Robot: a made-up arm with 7 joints.
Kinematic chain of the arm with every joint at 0, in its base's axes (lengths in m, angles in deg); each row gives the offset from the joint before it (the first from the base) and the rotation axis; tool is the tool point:
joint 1: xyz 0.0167 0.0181 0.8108 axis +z
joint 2: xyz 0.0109 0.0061 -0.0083 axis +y
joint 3: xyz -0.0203 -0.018 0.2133 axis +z
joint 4: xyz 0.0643 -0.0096 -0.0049 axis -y
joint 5: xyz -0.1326 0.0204 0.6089 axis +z
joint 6: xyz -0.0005 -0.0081 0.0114 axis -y
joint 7: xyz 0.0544 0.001 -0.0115 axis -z
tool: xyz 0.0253 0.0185 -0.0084
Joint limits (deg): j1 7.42..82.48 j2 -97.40..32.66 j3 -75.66..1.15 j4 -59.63..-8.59 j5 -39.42..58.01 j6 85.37..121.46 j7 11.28..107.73
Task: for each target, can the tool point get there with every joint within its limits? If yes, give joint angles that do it. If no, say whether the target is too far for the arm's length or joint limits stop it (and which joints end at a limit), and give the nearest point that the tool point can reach.
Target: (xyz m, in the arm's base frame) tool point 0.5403 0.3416 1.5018
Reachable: yes | joints 62.63 12.52 -39.73 -45.76 -0.85 100.19 34.36
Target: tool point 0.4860 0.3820 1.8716
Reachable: no: too far | nearest point 0.3820 0.3014 1.6292 | short by 0.276 m
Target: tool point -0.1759 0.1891 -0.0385
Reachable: no: joint limits stop it (at a limit: joint 1, joint 2, joint 3, joint 4, joint 5, joint 6, joint 7) | nearest point -0.8493 -0.1451 0.6416 | short by 1.014 m
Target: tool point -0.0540 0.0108 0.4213
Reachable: no: joint limits stop it (at a limit: joint 1, joint 2, joint 3, joint 4, joint 6, joint 7) | nearest point -0.8487 -0.1471 0.6420 | short by 0.840 m
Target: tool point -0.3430 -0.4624 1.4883
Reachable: yes | joints 24.03 -57.26 -41.59 -38.47 35.08 94.79 80.30
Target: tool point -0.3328 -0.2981 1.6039
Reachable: yes | joints 36.33 -40.61 -16.13 -21.18 -18.37 113.85 25.16
